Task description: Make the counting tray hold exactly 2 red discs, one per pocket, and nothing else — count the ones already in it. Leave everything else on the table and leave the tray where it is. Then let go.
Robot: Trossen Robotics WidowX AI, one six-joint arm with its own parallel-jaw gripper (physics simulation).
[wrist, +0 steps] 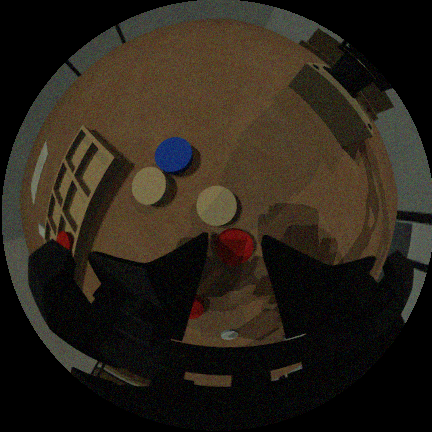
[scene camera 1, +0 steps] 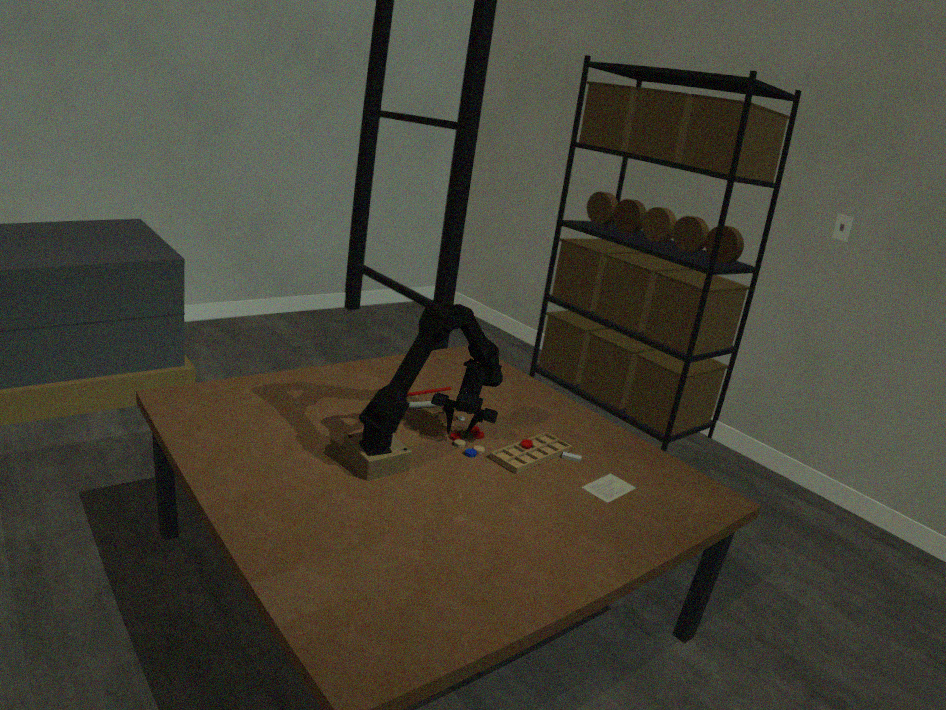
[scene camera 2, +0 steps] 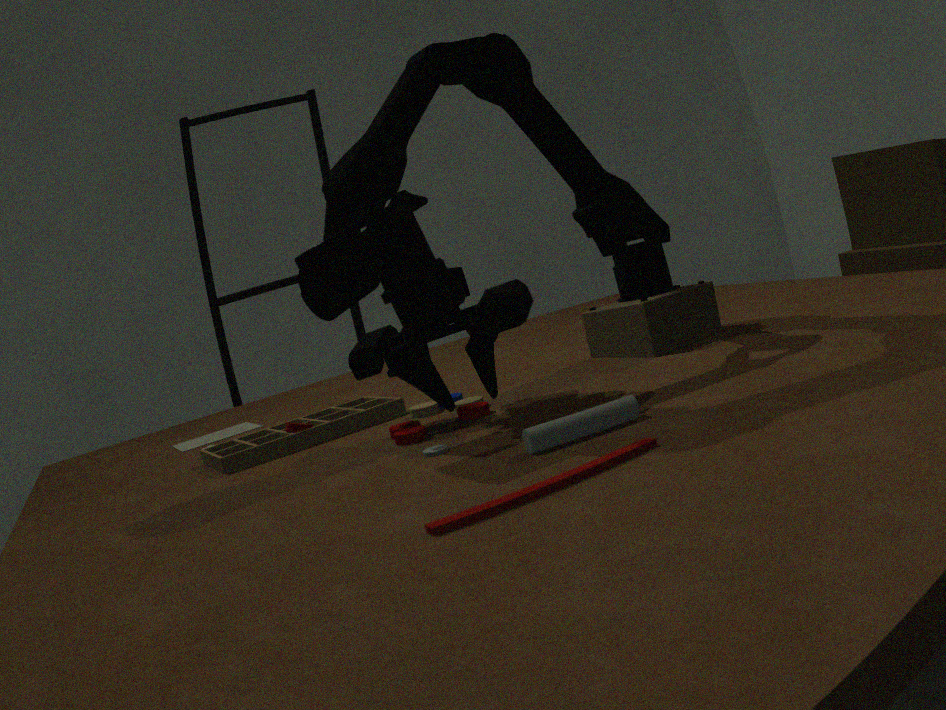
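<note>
The counting tray point(scene camera 1: 542, 460) point(scene camera 2: 328, 433) point(wrist: 100, 195) holds one visible red disc point(scene camera 1: 527, 443) point(scene camera 2: 296, 426) point(wrist: 63, 240); fingers hide part of the tray in the wrist view. My gripper point(scene camera 1: 458, 433) point(scene camera 2: 473, 403) point(wrist: 234, 238) is open and empty, tips low on either side of a loose red disc point(scene camera 1: 456, 435) point(scene camera 2: 473, 409) point(wrist: 235, 246). More red point(scene camera 1: 477, 432) point(scene camera 2: 407, 433) point(wrist: 195, 309) lies nearer the tray, looking like stacked discs in scene camera 2, partly hidden in the wrist view.
A cream disc point(scene camera 1: 459, 443) point(wrist: 216, 206) lies beside the fingers, another point(scene camera 1: 479, 449) point(wrist: 149, 186) beside a blue disc point(scene camera 1: 470, 452) point(wrist: 173, 155). A white cylinder point(scene camera 2: 580, 424), red stick point(scene camera 2: 542, 486), small pale disc point(scene camera 2: 434, 450) point(wrist: 229, 335) and white card point(scene camera 1: 609, 487) lie on the table.
</note>
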